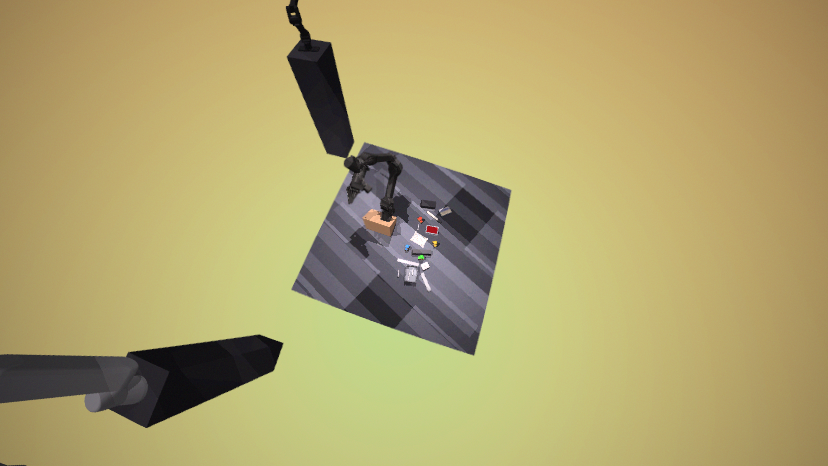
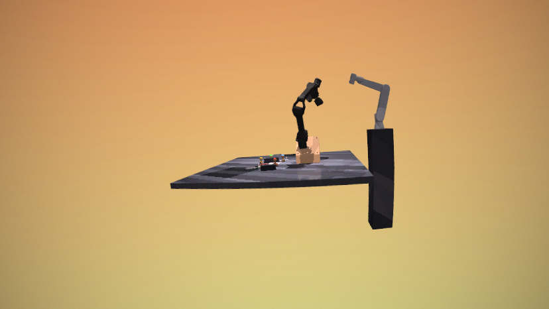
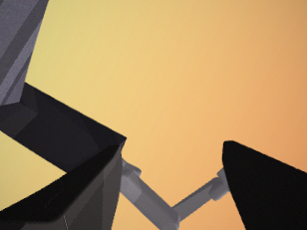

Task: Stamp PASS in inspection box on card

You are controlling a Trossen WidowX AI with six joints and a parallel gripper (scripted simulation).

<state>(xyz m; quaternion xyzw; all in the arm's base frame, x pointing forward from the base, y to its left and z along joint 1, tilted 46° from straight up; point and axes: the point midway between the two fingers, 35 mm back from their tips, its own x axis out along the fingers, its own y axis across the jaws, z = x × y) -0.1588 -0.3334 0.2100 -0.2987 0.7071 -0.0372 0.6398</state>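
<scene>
Right now the green-topped stamp is 44 cm ahead of my gripper tip, 5 cm to the right of it and 50 cm below it. The rest, counted from my gripper tip: red stamp (36 cm ahead, 22 cm to the left, 50 cm below); then blue stamp (33 cm ahead, 1 cm to the right, 50 cm below); then cream card (39 cm ahead, 8 cm to the left, 53 cm below).
</scene>
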